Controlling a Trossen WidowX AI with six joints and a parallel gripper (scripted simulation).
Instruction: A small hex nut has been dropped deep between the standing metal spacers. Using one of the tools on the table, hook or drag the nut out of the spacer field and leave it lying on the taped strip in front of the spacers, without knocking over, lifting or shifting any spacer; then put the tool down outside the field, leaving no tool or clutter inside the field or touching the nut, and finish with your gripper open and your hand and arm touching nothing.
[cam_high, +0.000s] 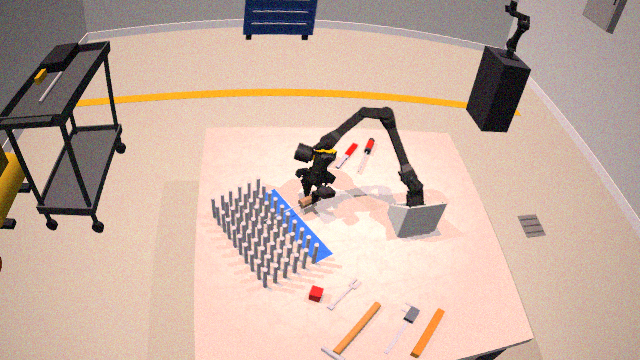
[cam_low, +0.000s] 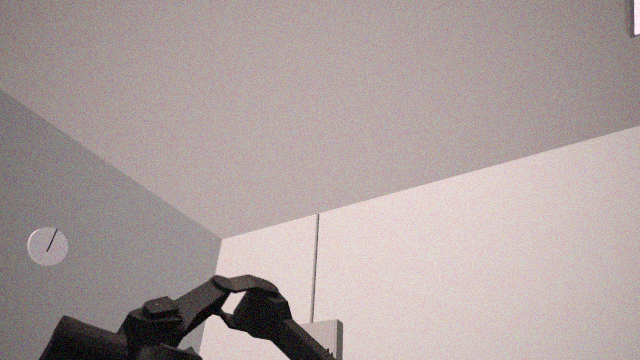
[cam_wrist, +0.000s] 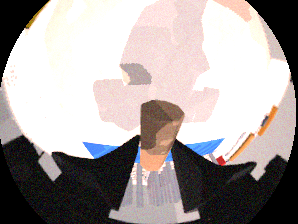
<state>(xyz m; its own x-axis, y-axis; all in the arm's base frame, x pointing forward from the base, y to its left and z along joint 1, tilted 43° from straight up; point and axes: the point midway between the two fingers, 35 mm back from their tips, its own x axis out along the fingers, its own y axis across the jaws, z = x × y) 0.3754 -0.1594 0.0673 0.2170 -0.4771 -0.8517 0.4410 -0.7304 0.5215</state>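
The blue taped strip is 80 mm to the left of my gripper tip, 70 mm ahead of it and 30 mm below it. The rest, counted from my gripper tip: brown-handled screwdriver: 90 mm ahead, 50 mm to the left; then yellow block: 280 mm to the right, 120 mm behind, 10 mm below; then red cube: 430 mm to the left, 50 mm ahead, 10 mm below.
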